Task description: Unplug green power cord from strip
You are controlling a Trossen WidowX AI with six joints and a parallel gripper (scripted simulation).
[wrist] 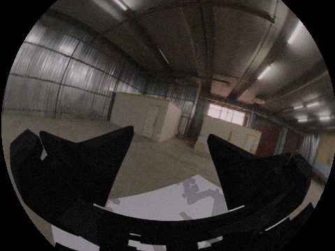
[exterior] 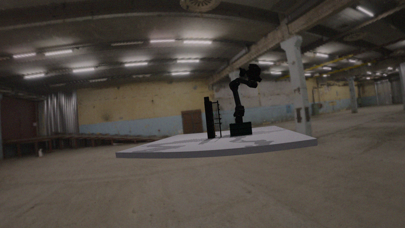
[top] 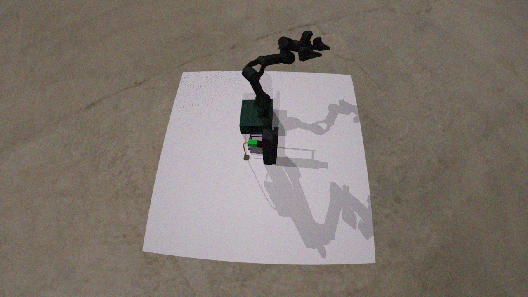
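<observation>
Now: gripper tip 34 cm short of the green plug, 33 cm to the left of it and 31 cm above it.
</observation>
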